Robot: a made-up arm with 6 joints. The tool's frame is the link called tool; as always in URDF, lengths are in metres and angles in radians.
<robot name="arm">
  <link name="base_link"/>
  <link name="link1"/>
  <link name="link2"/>
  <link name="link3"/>
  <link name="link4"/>
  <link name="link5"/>
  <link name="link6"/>
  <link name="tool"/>
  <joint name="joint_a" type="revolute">
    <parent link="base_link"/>
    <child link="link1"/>
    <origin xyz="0.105 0.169 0.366" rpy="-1.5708 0 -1.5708"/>
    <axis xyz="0 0 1"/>
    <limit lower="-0.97" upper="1.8" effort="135" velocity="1.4"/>
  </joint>
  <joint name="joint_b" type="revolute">
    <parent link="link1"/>
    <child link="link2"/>
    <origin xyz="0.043 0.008 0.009" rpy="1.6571 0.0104 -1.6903"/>
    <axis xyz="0 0 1"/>
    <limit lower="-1.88" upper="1.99" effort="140" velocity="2.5"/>
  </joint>
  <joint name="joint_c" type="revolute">
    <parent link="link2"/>
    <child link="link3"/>
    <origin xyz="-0.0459 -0.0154 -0.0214" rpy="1.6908 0 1.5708"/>
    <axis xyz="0 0 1"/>
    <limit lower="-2.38" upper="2.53" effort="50" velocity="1.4"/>
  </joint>
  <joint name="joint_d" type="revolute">
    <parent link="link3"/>
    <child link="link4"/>
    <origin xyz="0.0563 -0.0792 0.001" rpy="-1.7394 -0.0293 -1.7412"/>
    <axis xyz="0 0 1"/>
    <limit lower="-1.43" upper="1.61" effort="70" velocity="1"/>
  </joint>
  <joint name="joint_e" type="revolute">
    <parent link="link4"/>
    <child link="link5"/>
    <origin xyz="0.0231 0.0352 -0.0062" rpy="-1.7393 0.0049 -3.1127"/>
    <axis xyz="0 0 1"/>
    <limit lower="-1.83" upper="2.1" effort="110" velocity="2.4"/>
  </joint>
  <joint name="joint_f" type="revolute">
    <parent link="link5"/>
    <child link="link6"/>
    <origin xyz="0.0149 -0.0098 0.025" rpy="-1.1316 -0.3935 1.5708"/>
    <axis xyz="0 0 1"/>
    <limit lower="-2.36" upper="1.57" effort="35" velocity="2.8"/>
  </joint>
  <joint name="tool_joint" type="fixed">
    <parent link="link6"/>
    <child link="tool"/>
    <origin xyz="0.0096 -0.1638 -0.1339" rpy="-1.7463 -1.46 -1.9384"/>
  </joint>
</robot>
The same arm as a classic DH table. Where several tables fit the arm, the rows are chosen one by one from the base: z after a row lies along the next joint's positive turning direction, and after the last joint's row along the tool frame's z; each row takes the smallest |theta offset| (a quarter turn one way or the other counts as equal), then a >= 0, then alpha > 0; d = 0 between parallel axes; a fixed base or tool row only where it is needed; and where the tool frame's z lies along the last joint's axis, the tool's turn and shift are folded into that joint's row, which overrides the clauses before.
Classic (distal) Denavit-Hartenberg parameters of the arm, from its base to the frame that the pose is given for. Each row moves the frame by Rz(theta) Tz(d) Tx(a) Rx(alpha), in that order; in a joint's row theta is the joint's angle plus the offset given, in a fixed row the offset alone. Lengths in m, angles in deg.
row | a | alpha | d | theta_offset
base (fixed) | 0.169 | 90 | 0.366 | 90
joint_a | -0.0131 | 94.94 | 0.1104 | 83.1
joint_b | -0.0154 | 96.88 | -0.0688 | 89.4
joint_c | -0.0682 | 99.65 | -0.0334 | 79.95
joint_d | -0.0241 | -99.65 | 0.0582 | 0
joint_e | 0.0123 | 66.87 | -0.0045 | -79.5
joint_f | 0.1354 | -91.11 | -0.1462 | 34.3
tool (fixed) | 0 | 0 | 0.0927 | -83.75
Joint limits (deg, base to tool): -55.58..103.13 -107.72..114.02 -136.36..144.96 -81.93..92.25 -104.85..120.32 -135.22..89.95

